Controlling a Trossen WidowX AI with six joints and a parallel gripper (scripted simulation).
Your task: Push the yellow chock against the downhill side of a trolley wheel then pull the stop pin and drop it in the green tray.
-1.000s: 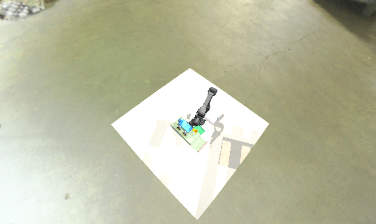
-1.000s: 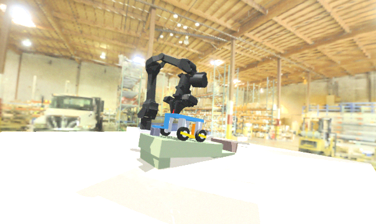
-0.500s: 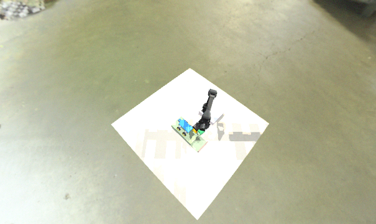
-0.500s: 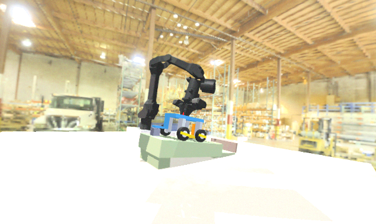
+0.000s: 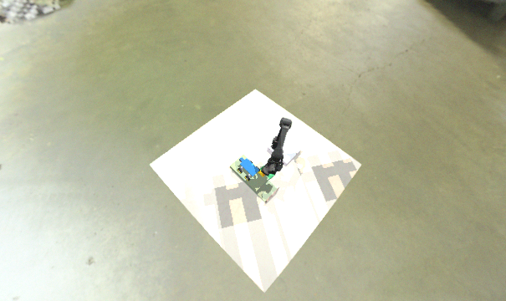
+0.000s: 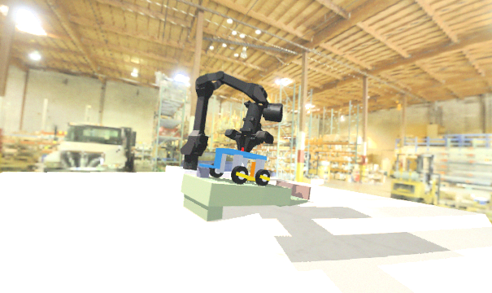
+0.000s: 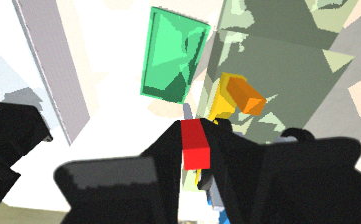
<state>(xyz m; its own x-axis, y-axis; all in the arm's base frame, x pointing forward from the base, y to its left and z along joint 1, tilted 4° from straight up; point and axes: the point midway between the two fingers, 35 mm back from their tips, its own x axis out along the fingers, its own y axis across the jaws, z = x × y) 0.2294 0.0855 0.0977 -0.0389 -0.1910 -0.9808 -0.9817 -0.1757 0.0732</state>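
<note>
Now: the red-headed stop pin right at my gripper tip. The rest, counted from my gripper tip: blue trolley: 10 cm ahead, 10 cm to the right, 2 cm below; then green tray: 2 cm behind, 14 cm below; then yellow chock: 5 cm ahead, 1 cm to the right, 5 cm below.
</note>
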